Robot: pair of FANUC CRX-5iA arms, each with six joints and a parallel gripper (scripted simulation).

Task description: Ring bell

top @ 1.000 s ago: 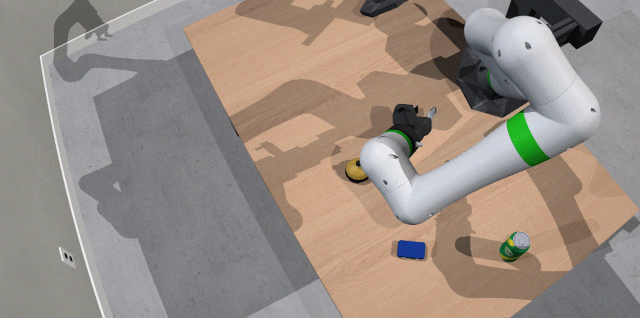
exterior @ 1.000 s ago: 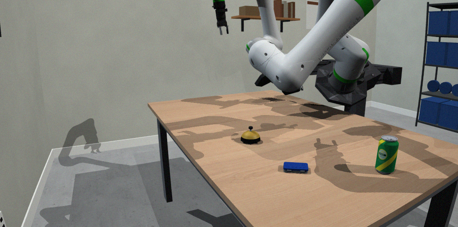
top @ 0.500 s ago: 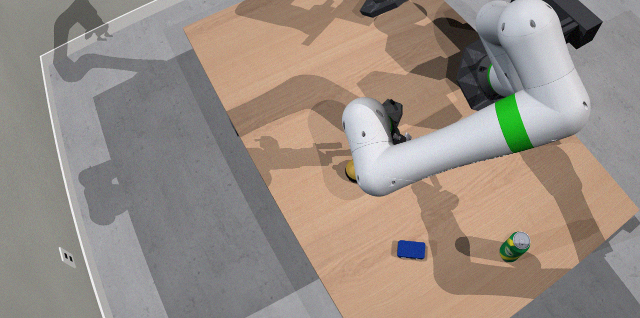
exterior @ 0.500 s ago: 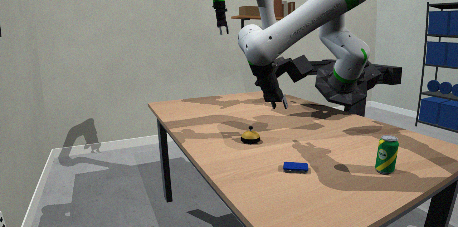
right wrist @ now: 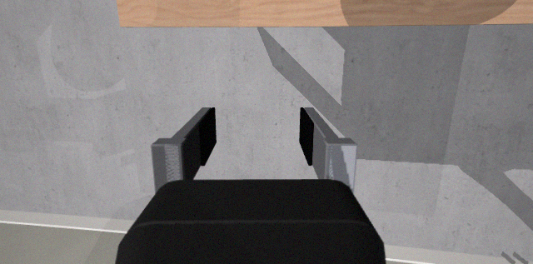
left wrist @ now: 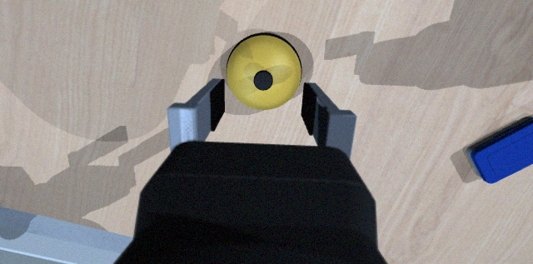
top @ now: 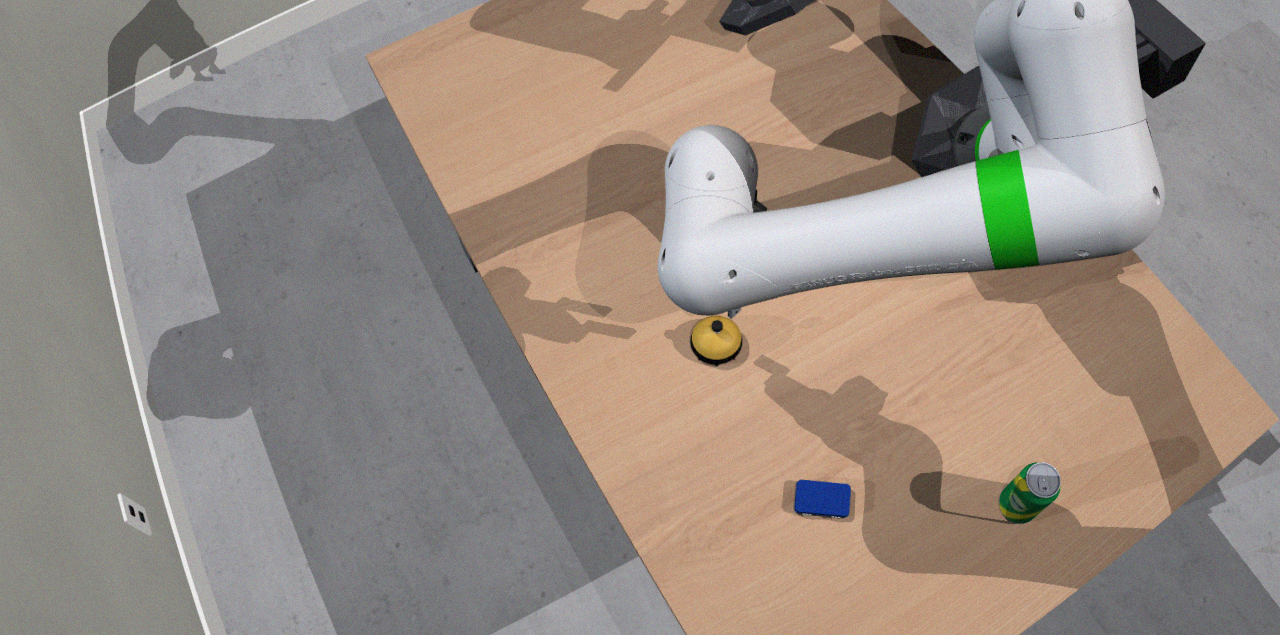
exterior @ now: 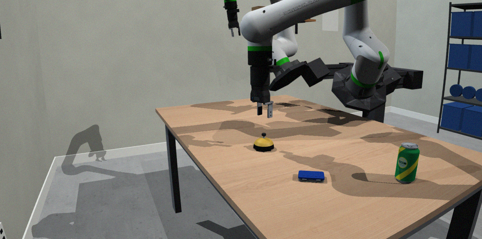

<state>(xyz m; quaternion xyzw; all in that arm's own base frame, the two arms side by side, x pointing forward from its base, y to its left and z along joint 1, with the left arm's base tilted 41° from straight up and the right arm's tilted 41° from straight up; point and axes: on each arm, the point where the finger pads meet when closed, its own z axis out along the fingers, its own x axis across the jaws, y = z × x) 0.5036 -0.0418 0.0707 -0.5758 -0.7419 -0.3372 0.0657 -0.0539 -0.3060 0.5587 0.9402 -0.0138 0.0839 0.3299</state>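
Observation:
Right now the black button is 10 cm below my left hand. Round my left hand: bell 12 cm below; then blue box 31 cm to the left, 14 cm below, 5 cm ahead.

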